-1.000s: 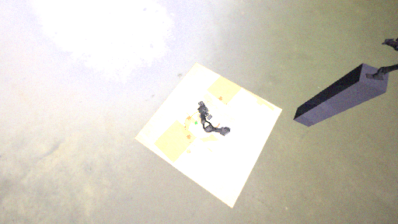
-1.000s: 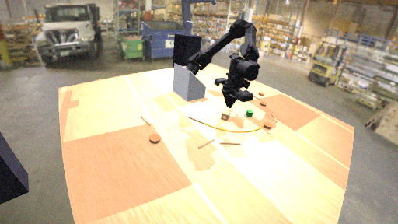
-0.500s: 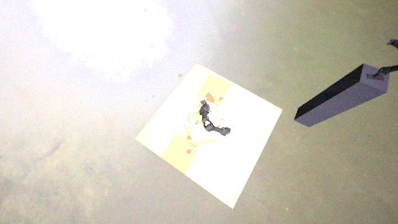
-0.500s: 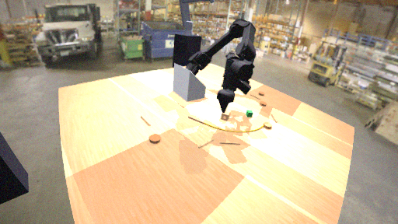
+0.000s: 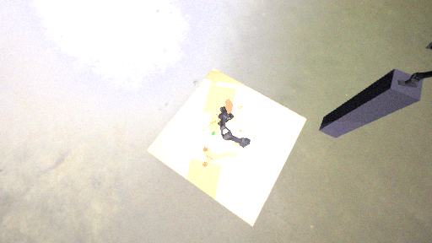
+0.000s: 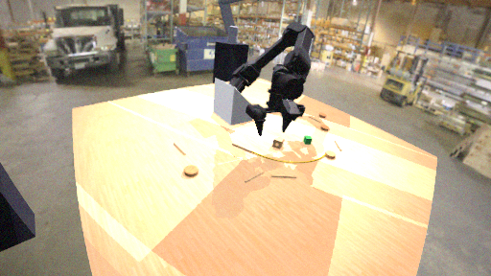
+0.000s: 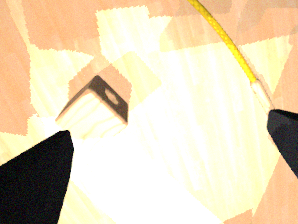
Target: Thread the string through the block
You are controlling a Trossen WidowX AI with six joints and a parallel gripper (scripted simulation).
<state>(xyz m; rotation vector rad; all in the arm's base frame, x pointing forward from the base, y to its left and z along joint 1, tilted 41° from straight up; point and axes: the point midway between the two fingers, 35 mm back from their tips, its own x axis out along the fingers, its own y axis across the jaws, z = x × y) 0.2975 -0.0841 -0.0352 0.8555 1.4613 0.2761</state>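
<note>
Now: the thin wooden stick 70 mm to the right of my gripper tip, 60 mm below it and 50 mm behind it. From my gripper tip the other things lie so: green object (160 mm to the left, 60 mm ahead, 50 mm below); wooden block (50 mm below, 40 mm to the left, 10 mm ahead); round wooden button (170 mm ahead, 150 mm to the left, 60 mm below).
</note>
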